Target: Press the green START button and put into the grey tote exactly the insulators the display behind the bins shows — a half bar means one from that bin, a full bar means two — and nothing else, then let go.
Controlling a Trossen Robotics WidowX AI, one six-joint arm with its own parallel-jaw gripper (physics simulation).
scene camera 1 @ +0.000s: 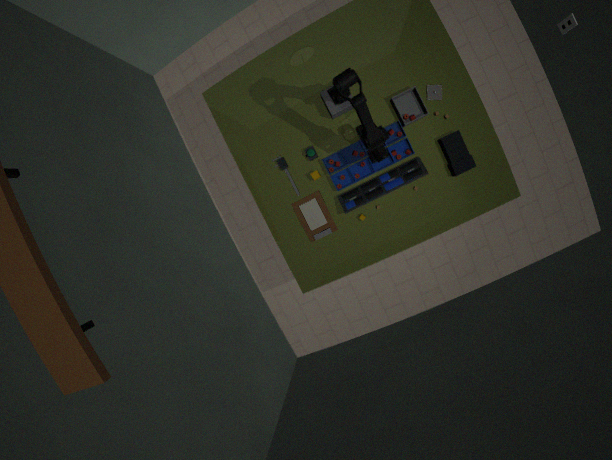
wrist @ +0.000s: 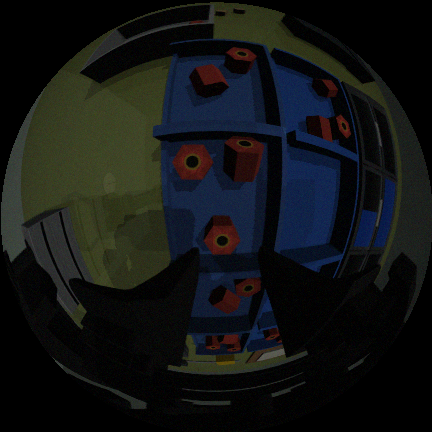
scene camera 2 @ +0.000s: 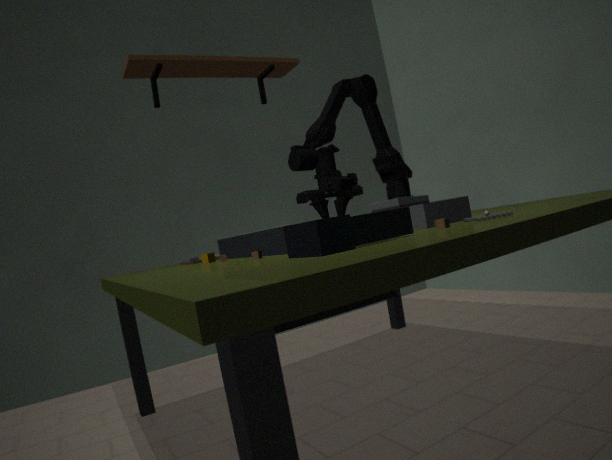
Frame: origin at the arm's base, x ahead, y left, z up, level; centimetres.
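Seen in the pictures: gripper, fingertip midpoint: (wrist: 229,253); arm's base, link origin: (scene camera 1: 339,96) (scene camera 2: 400,199).
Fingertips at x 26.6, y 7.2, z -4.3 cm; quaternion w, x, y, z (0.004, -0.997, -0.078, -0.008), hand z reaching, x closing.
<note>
Offsets run from my fingertips to a thing's top centre. "spot": to the spot under its first point.
My gripper (scene camera 2: 333,217) (wrist: 229,253) points down over the blue bins (scene camera 1: 345,152) (wrist: 310,200), its fingers apart and empty. In the wrist view a red insulator @(dy +0.4, dx -0.5, dz -1.1 cm) (wrist: 221,237) lies in the back-row bin just ahead of the fingertips, with two more insulators in that bin. The neighbouring front-row bin there is empty. The grey tote @(dy +24.8, dx -12.9, dz +1.3 cm) (scene camera 1: 407,104) (wrist: 150,47) holds two red insulators @(dy +25.1, dx -7.4, dz -1.2 cm) (scene camera 1: 412,118). The green START button @(dy -28.9, dx -5.7, dz +0.0 cm) (scene camera 1: 310,152) stands left of the bins. The display @(spot: dy -4.2, dx +21.5, dz +0.2 cm) (scene camera 1: 372,189) shows a full blue bar @(dy +6.7, dx +22.0, dz +2.3 cm) (scene camera 1: 393,184) and two half bars @(dy +5.9, dx +17.6, dz +0.6 cm) (scene camera 1: 384,177) @(dy -14.6, dx +25.7, dz +2.3 cm) (scene camera 1: 350,204). The arm hides part of the bins in scene camera 1.
A black box @(dy +41.3, dx +15.7, dz +1.5 cm) (scene camera 1: 456,153) lies right of the display. A clipboard @(dy -37.3, dx +27.0, dz -2.3 cm) (scene camera 1: 312,214), a spatula-like tool @(spot: dy -43.2, dx +5.3, dz -3.7 cm) (scene camera 1: 292,181) and a yellow block @(dy -30.0, dx +6.1, dz -0.2 cm) (scene camera 1: 314,175) lie at the left. A small square plate @(dy +40.0, dx -16.8, dz -2.5 cm) (scene camera 1: 434,92) lies beside the tote. Small tan blocks lie near the tote and behind the display.
</note>
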